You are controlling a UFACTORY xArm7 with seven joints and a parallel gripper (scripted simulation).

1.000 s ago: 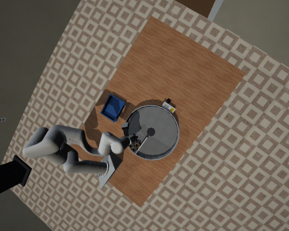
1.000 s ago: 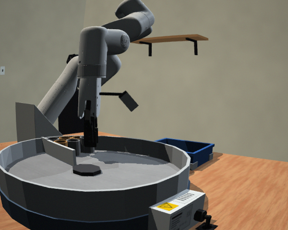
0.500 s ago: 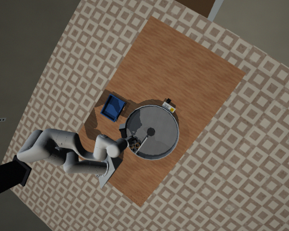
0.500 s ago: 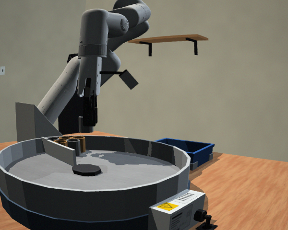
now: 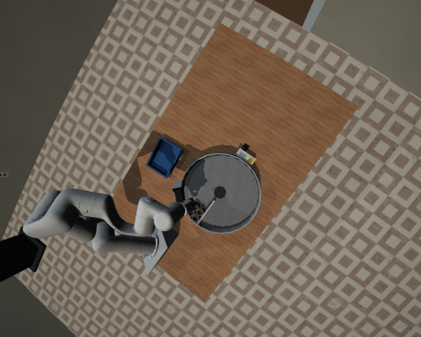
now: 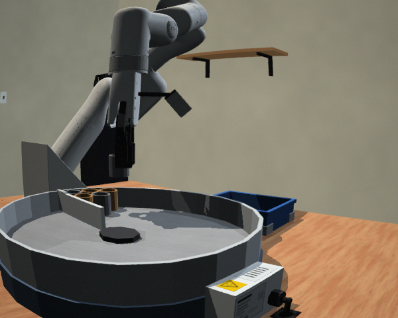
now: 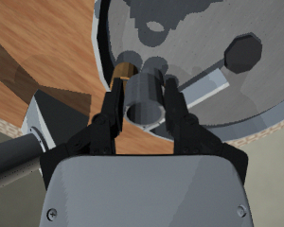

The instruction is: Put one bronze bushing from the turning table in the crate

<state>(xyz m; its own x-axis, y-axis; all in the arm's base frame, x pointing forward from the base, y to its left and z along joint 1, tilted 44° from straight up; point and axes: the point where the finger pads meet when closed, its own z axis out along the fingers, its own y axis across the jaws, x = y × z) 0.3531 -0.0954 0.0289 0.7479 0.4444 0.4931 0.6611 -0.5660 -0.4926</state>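
My gripper is now 100 mm short of the grey turning table, 110 mm to the left of it and 110 mm above it. Round my hand: blue crate (100 mm ahead, 260 mm to the left, 140 mm below).
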